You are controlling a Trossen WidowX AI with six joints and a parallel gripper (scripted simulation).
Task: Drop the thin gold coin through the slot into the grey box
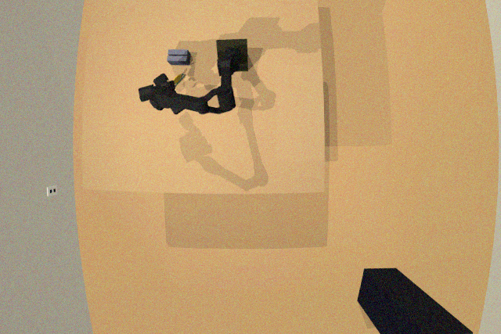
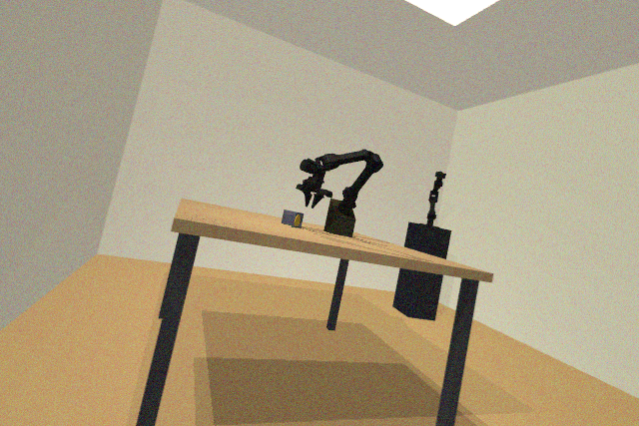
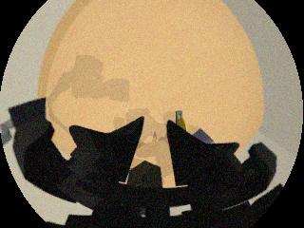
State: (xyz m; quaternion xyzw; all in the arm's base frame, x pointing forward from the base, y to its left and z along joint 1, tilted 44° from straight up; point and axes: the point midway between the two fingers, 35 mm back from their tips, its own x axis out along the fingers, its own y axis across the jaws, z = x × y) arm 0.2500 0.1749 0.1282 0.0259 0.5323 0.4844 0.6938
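The gold coin lies 20 mm ahead of my gripper tip, 110 mm to the right of it and 80 mm below it.
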